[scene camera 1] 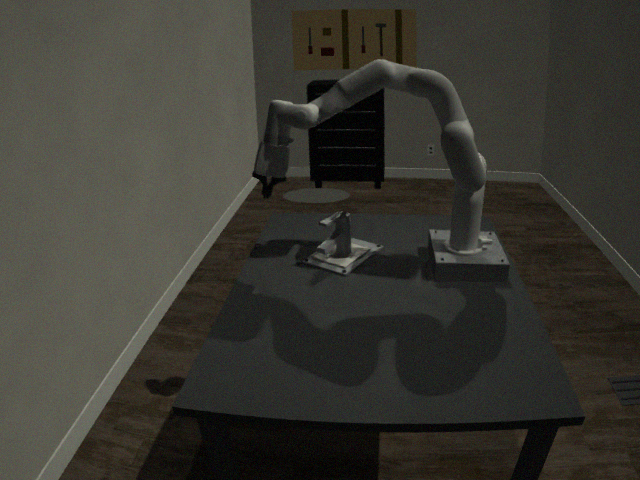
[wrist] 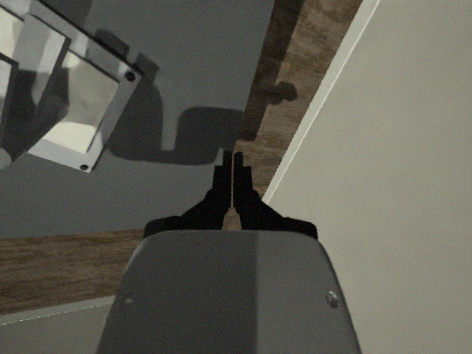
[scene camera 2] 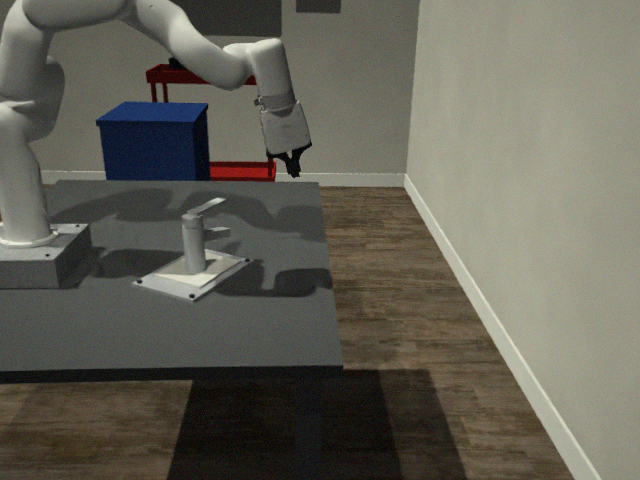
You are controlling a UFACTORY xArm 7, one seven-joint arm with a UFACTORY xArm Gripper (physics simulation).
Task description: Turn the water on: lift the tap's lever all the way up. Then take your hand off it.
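Frame: origin at the arm's base, x back, y right, z up, level; centimetres.
Seen in the pictures: gripper, fingertip midpoint: (scene camera 1: 265,197) (wrist: 232,163) (scene camera 2: 295,175); arm's base at its link origin: (scene camera 1: 463,247) (scene camera 2: 29,239).
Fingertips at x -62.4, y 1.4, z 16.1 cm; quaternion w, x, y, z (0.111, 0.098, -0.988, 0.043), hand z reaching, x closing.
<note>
Offsets run from my fingertips to a thing's top centre. "*": to the spot under its first point. Level surfaces: height alone.
The grey tap {* dy +3.3, dx +23.0, dz -16.0 cm} (scene camera 1: 341,240) (scene camera 2: 193,245) stands upright on a pale base plate (scene camera 1: 330,269) (scene camera 2: 165,288) (wrist: 60,158). Its lever {dy +0.8, dx +20.6, dz -6.9 cm} (scene camera 1: 330,219) (scene camera 2: 209,205) slants upward from the tap's top toward the gripper's side, above the spout {dy -0.4, dx +19.9, dz -12.6 cm} (scene camera 2: 219,231). In the wrist view, the tap is partly cut off at the left edge. My gripper (scene camera 1: 266,194) (scene camera 2: 294,174) (wrist: 232,163) is shut and empty, its fingertips pointing down. It is apart from the lever, out beyond the lever's free end and higher than it.
The tap's plate lies on the dark grey table {dz -22.5 cm} (scene camera 1: 361,405) (scene camera 2: 232,335), as does the arm's base block (scene camera 1: 470,271) (scene camera 2: 28,271). A wall (scene camera 1: 129,155) (scene camera 2: 516,180) (wrist: 390,175) runs along the gripper's side, past a strip of wooden floor. A blue cabinet (scene camera 2: 147,147) stands behind the table.
</note>
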